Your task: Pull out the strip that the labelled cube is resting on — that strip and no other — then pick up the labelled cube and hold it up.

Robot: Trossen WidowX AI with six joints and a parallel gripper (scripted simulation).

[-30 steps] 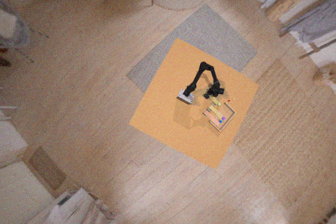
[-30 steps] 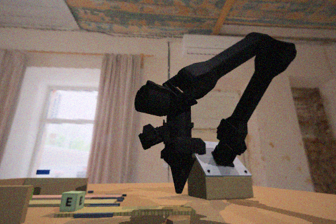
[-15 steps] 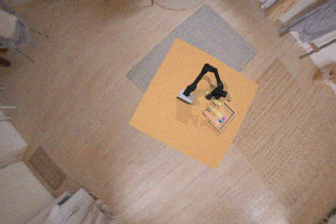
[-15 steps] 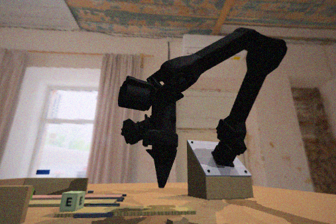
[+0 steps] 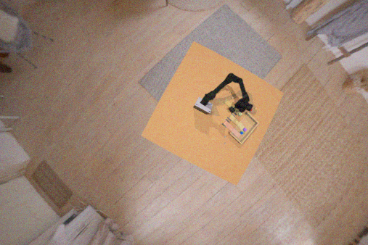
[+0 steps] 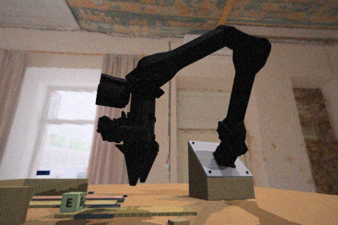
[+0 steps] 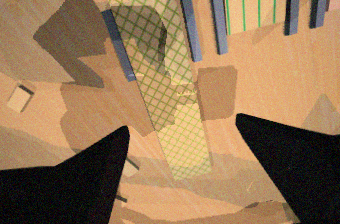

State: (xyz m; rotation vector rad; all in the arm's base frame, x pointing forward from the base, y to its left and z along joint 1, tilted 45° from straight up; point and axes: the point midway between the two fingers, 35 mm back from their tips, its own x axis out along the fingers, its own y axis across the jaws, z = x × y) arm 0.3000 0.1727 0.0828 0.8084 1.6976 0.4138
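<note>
Now: the green cross-hatched strip 10 mm ahead of my gripper tip and 50 mm below it. From my gripper tip the other things lie so: cube (120 mm ahead, 20 mm to the right, 30 mm below).
</note>
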